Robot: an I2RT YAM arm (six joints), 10 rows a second.
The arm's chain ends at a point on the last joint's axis. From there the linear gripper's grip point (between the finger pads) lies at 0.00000 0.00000 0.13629 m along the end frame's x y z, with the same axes.
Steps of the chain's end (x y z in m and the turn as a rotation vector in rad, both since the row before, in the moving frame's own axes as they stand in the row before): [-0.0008 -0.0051 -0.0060 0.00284 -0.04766 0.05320]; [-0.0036 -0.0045 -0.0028 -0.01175 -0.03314 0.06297]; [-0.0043 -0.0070 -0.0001 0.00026 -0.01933 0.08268]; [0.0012 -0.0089 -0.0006 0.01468 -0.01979 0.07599]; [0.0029 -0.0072 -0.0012 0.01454 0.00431 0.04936]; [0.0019 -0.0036 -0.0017 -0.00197 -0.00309 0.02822]
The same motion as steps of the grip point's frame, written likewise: [-0.0073 -0.0057 -0.0062 0.00284 -0.04766 0.05320]; [-0.0082 -0.0030 -0.0029 -0.01175 -0.03314 0.06297]; [-0.0069 -0.0071 -0.0001 0.00026 -0.01933 0.08268]; [-0.0014 -0.0110 -0.0006 0.01468 -0.01979 0.07599]; [0.0035 -0.0092 -0.0012 0.01454 0.00431 0.04936]; [0.0015 -0.0033 -0.0017 -0.00197 -0.00309 0.02822]
